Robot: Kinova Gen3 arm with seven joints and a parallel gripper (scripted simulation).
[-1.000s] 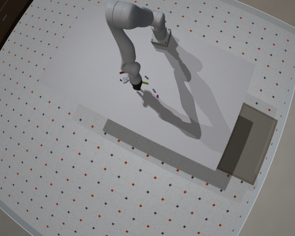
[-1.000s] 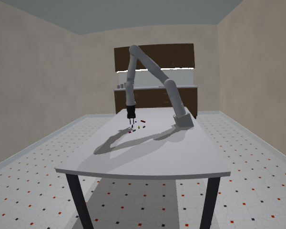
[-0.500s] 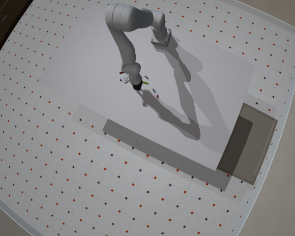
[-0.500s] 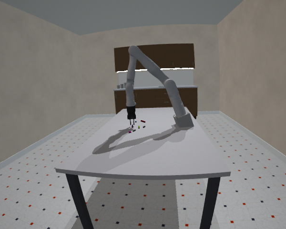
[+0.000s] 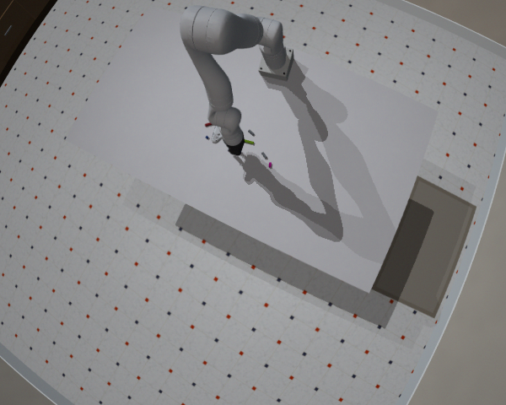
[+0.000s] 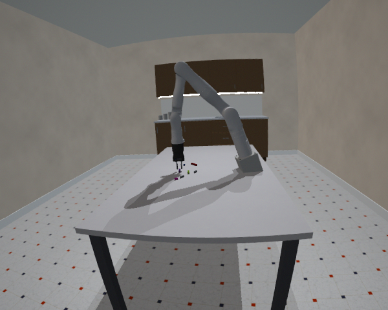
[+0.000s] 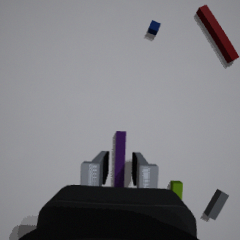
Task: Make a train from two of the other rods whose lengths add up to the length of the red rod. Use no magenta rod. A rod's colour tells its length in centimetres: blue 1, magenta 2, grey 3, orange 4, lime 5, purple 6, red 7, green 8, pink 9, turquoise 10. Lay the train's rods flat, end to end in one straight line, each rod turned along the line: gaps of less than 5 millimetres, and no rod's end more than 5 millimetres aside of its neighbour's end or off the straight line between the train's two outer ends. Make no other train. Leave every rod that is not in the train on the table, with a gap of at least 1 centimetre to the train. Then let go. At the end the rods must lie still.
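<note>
Right now the purple rod is 3 cm below my hand. Also, from my hand: lime rod: 7 cm behind, 3 cm below, 2 cm to the left; then blue rod: 15 cm to the right, 3 cm below, 2 cm ahead; then magenta rod: 17 cm to the left, 4 cm behind, 3 cm below.
</note>
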